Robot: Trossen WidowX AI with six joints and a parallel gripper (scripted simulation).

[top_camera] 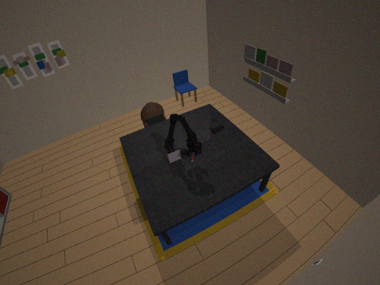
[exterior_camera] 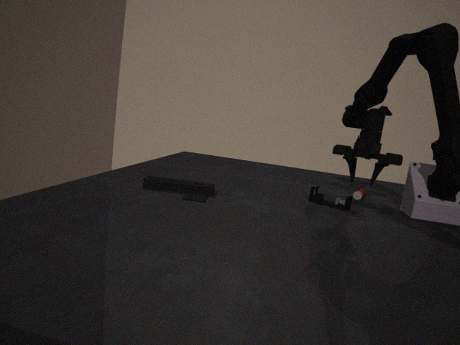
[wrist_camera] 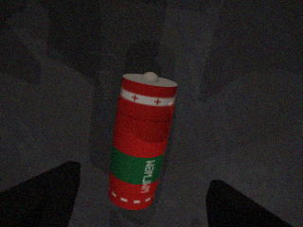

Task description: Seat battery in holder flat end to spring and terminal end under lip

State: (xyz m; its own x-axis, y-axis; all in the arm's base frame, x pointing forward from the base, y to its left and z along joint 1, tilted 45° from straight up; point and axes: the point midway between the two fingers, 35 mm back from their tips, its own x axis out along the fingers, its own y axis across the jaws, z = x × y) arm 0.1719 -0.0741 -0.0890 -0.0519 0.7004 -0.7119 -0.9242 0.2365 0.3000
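Now: gripper tip 30 mm above the battery. The rest, counted from my gripper tip: black remote: 440 mm ahead, 290 mm to the left, 30 mm below.
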